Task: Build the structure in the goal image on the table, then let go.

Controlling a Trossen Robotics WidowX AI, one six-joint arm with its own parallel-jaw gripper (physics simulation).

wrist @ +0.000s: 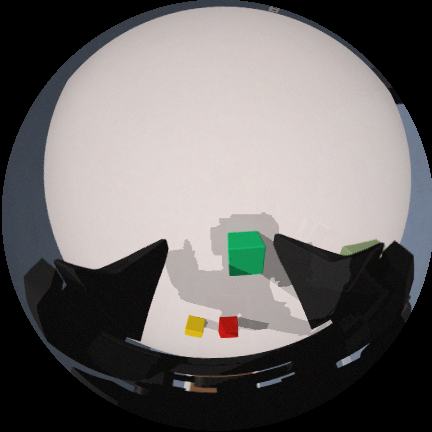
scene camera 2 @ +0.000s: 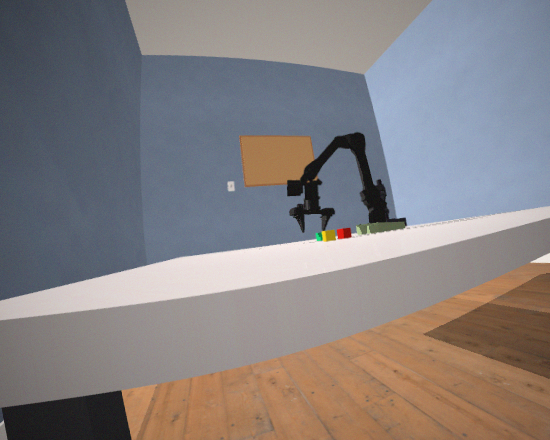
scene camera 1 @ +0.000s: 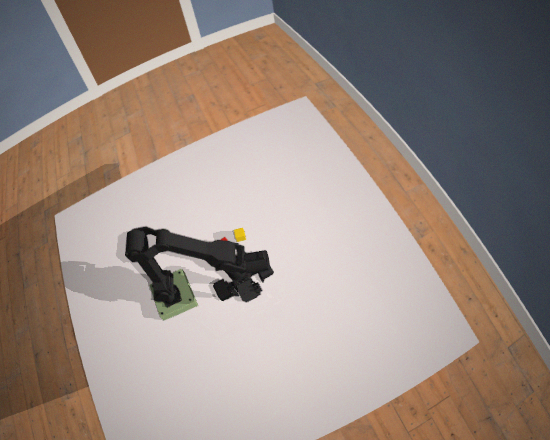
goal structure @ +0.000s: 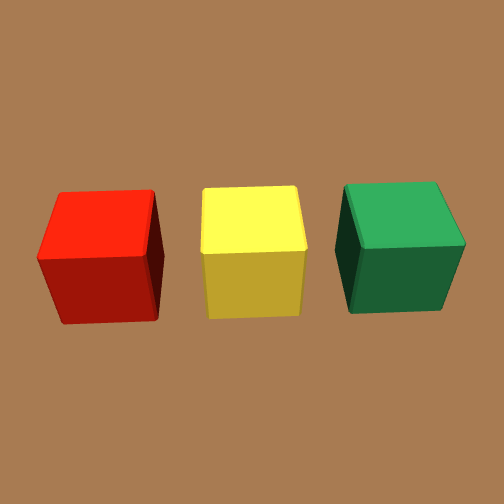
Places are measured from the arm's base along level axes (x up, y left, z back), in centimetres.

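Where they show: gripper, fingertip midpoint: [wrist: 220, 242] [scene camera 2: 313, 232]; arm's base at its link origin: [scene camera 2: 378, 223] [scene camera 1: 171, 296].
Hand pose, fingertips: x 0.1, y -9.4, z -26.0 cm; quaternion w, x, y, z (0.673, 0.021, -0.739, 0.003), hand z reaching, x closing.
Things, the pixels of their top centre, and the offset from my fingertips. Level surfaces: height alone.
- green cube at its top centre: [wrist: 246, 262] [scene camera 2: 321, 232] dx -0.4, dy +2.3, dz +2.3 cm
- yellow cube at its top centre: [wrist: 192, 333] [scene camera 2: 328, 230] [scene camera 1: 239, 232] dx -0.4, dy +21.1, dz -5.0 cm
- red cube at its top centre: [wrist: 228, 334] [scene camera 2: 343, 228] [scene camera 1: 223, 242] dx -0.4, dy +20.1, dz +1.5 cm
- white table at its surface level: dx -3.6 cm
A green cube [wrist: 246, 254] [scene camera 2: 319, 236] rests on the table, seen in the wrist view between and beyond the open fingertips, nearer the right one. A yellow cube [scene camera 1: 240, 234] [scene camera 2: 328, 235] [wrist: 195, 326] and a red cube [scene camera 1: 224, 239] [scene camera 2: 344, 233] [wrist: 228, 327] lie on the table near each other, with a gap between them. In scene camera 1 the arm hides most of the red cube and all of the green one. My gripper [scene camera 2: 314, 231] [wrist: 220, 242] is open and empty, pointing down above the table near the green cube.
The arm's green base plate [scene camera 1: 189, 292] [scene camera 2: 382, 228] [wrist: 361, 247] sits on the white table [scene camera 1: 325, 200] [scene camera 2: 200, 275] [wrist: 215, 125]. The arm's shadow falls across the table around the green cube. A wooden floor surrounds the table, with blue walls behind.
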